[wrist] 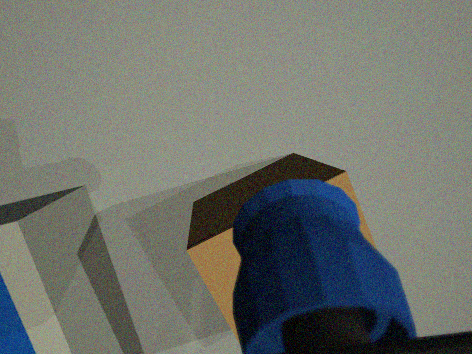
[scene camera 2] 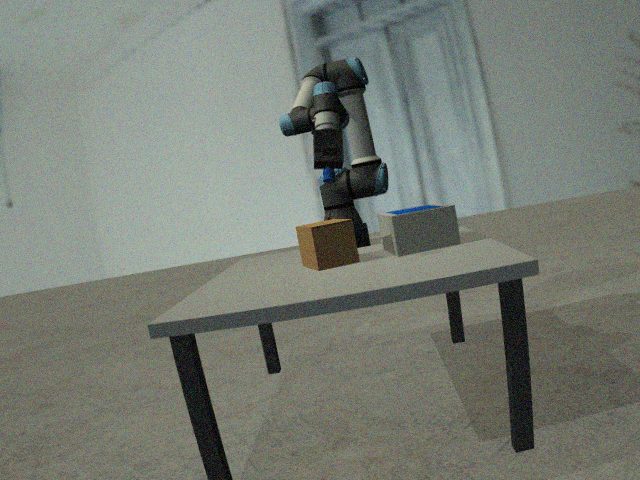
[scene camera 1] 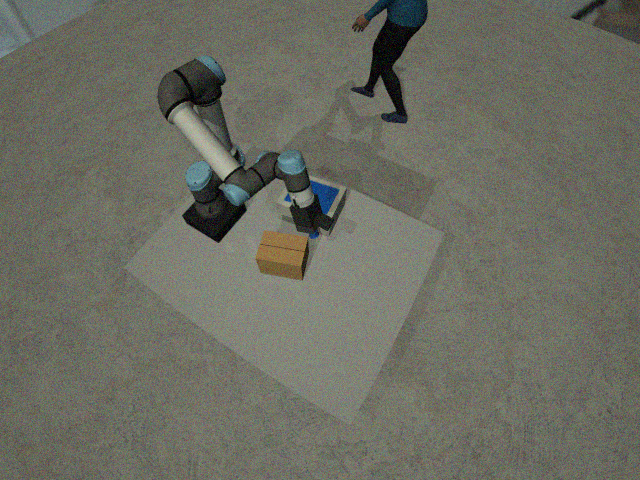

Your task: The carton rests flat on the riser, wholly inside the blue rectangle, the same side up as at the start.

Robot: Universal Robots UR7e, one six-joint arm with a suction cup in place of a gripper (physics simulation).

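Frame: origin at the arm's base, x ahead, y left, z up, level; centimetres.
Where they show: hand, its tool point: (wrist: 295,233) (scene camera 2: 329,180) (scene camera 1: 314,235); arm's base, origin of its link: (scene camera 1: 212,204).
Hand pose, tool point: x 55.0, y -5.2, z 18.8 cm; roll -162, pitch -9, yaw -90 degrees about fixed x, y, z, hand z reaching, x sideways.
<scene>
Things, the pixels of their top centre, and the offset from my tool point. Level surfaces: height alone.
- brown carton, centre of its top: (wrist: 312,307) (scene camera 2: 322,223) (scene camera 1: 281,247) dx -12.2, dy -3.6, dz -12.4 cm
- grey riser, centre of its top: (scene camera 2: 413,209) (scene camera 1: 311,194) dx -13.7, dy +25.7, dz -13.4 cm
- blue rectangle, centre of its top: (scene camera 2: 413,209) (scene camera 1: 311,194) dx -13.7, dy +25.7, dz -13.4 cm
- pale table, height of its surface: dz -25.4 cm
A brown carton (scene camera 1: 282,253) (scene camera 2: 330,245) (wrist: 220,265) rests on the table, with a dark seam across its top in the scene camera 1 view. The grey riser (scene camera 1: 340,198) (scene camera 2: 429,229) (wrist: 55,260) stands apart from it, with the blue rectangle (scene camera 1: 326,195) (scene camera 2: 413,209) (wrist: 10,320) on its top. The arm hides part of the riser in the scene camera 1 view. My gripper, a blue suction cup (scene camera 1: 313,235) (scene camera 2: 328,175) (wrist: 297,210), is open and holds nothing. It hangs clearly above the carton's height in the scene camera 2 view and covers part of the carton in the wrist view.
The pale table (scene camera 1: 336,310) (scene camera 2: 258,289) carries the carton and riser. The arm's dark base (scene camera 1: 214,222) stands at the table's back edge. A person (scene camera 1: 395,51) in a blue top is on the floor behind the table. A door (scene camera 2: 429,103) shows behind the arm.
</scene>
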